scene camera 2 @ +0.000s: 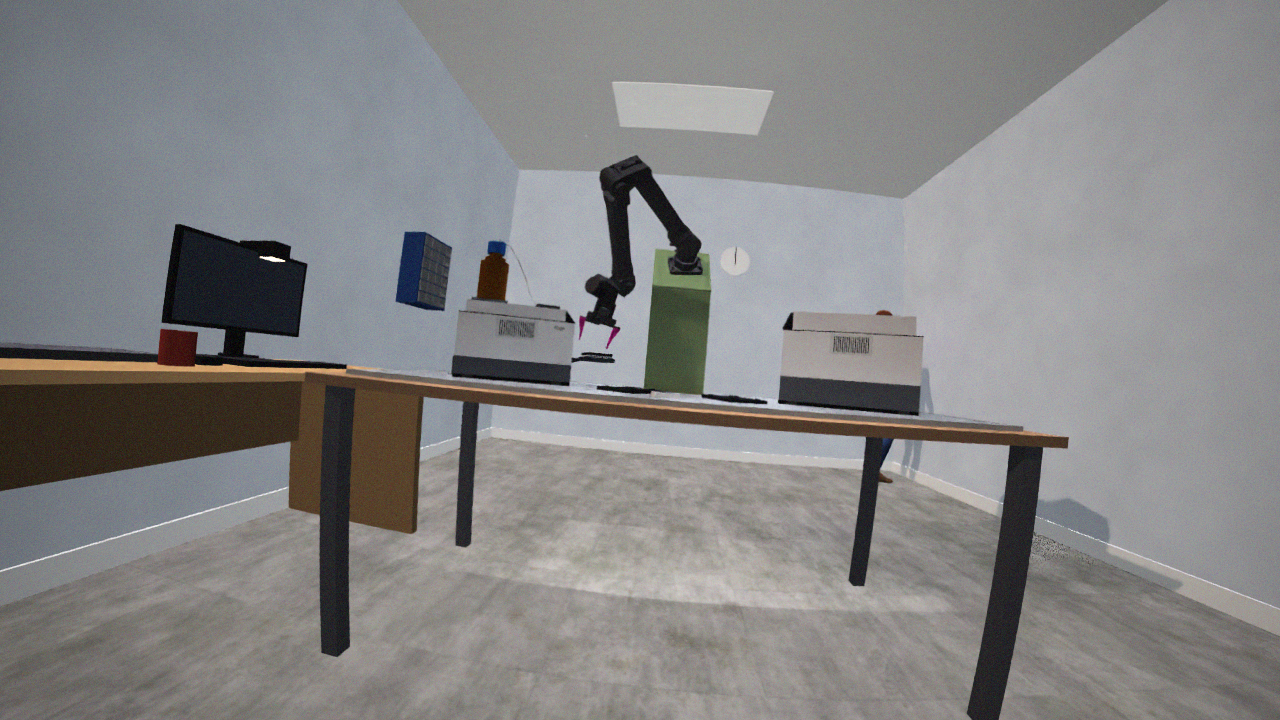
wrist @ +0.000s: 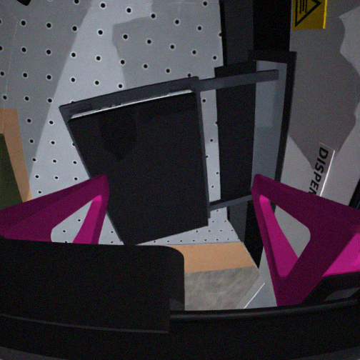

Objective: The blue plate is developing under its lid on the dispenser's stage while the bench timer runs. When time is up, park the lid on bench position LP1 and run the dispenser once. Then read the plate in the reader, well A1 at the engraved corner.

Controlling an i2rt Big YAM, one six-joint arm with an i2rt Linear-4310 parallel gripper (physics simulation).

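Pixels of known places: gripper, fingertip midpoint: (scene camera 2: 592,344); arm's base, origin of the base link: (scene camera 2: 684,267).
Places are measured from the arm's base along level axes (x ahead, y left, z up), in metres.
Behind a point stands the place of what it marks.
Note:
My gripper (scene camera 2: 596,342) @(x 0.017, y -0.313, z -0.318 m) (wrist: 180,182) is open and empty, its magenta fingertips above the dispenser's stage. The black lid (wrist: 145,165) lies on the stage (scene camera 2: 592,359) @(x 0.067, y -0.316, z -0.371 m) (wrist: 240,79), between the two fingers as the wrist view sees it. A thin pale edge shows along the lid's far side; the blue plate's colour does not show. The dispenser (scene camera 2: 512,349) @(x 0.201, y -0.568, z -0.366 m) (wrist: 320,105) is a white and grey box beside the stage. The reader (scene camera 2: 850,362) @(x 0.464, y 0.374, z -0.322 m) is the white and grey box at the right of the bench. The LP1 label and timer display do not show.
An amber bottle (scene camera 2: 492,277) @(x 0.179, y -0.650, z -0.158 m) with a blue cap stands on the dispenser. Two flat dark pads (scene camera 2: 623,389) @(x 0.329, y -0.257, z -0.450 m) (scene camera 2: 733,398) @(x 0.437, y 0.019, z -0.449 m) lie on the bench between the machines. The arm's green pedestal (scene camera 2: 677,335) @(x 0.056, y -0.027, z -0.261 m) rises behind the bench. A person's leg (scene camera 2: 885,456) shows behind the reader's side.

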